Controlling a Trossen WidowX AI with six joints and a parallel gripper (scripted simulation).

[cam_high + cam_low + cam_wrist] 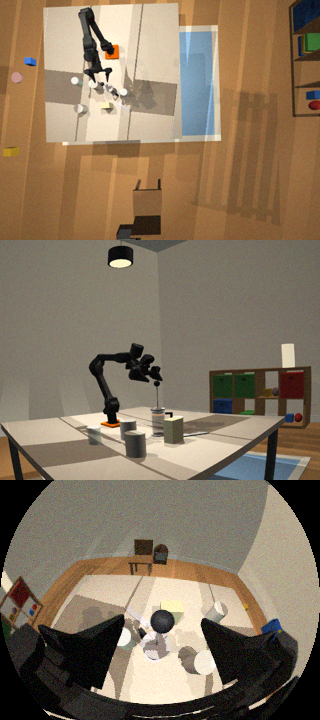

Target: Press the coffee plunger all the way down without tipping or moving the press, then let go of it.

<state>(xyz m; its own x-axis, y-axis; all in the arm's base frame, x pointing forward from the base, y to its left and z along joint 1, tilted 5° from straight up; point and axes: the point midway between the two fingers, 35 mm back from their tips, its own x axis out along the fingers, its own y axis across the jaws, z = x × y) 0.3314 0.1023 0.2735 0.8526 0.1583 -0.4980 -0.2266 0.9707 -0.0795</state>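
The glass coffee press lies 150 mm below my gripper tip, 20 mm to the left of it and 10 mm ahead of it. The rest, counted from my gripper tip: flat grey strip 270 mm below, 140 mm ahead, 120 mm to the left.
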